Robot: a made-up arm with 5 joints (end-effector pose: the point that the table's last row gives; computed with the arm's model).
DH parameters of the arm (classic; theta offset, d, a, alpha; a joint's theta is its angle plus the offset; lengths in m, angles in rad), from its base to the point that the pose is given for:
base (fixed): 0 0.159 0 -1.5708
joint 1: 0 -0.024 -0.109 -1.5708
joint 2: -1.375 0 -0.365 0
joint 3: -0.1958 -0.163 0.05 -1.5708
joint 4: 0.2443 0 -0.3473 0
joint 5: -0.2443 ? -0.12 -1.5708
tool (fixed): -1.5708 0.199 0 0
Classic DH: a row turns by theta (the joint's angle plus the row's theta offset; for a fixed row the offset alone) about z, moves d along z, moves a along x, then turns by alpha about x.
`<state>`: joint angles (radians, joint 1 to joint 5).
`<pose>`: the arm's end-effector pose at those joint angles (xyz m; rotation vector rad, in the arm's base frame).
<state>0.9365 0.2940 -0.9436 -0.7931 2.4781</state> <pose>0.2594 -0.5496 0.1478 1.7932 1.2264 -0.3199</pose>
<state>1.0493 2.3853 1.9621 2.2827 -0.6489</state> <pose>-0.4053 0.4491 0.5240 1.9675 2.1947 0.8633</pose>
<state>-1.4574 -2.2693 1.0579 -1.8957 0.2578</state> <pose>-0.6087 0.4672 0.2538 -2.0401 -1.9744 -0.3168</pose>
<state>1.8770 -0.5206 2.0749 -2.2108 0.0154</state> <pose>0.3142 -0.5930 -0.3878 1.6702 -1.6653 -0.8527</pose>
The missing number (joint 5, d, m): 0.23
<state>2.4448 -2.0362 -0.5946 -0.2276 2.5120</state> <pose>-0.2117 0.5077 0.0650 -0.9821 -0.8589 0.1693</pose>
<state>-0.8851 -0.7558 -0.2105 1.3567 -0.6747</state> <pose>0.3004 -0.2339 0.3599 0.1706 -0.4619 1.1122</pose>
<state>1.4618 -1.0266 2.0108 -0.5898 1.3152</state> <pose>0.3340 -0.7376 0.3237 -0.1369 0.9380 -1.1860</pose>
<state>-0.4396 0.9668 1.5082 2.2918 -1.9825</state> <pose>-0.5258 -0.4374 0.0425 0.6764 -0.5688 -2.4092</pose>
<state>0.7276 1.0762 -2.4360 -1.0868 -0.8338</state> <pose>-0.0298 0.1033 0.8105 -1.0831 -0.7484 1.3065</pose>
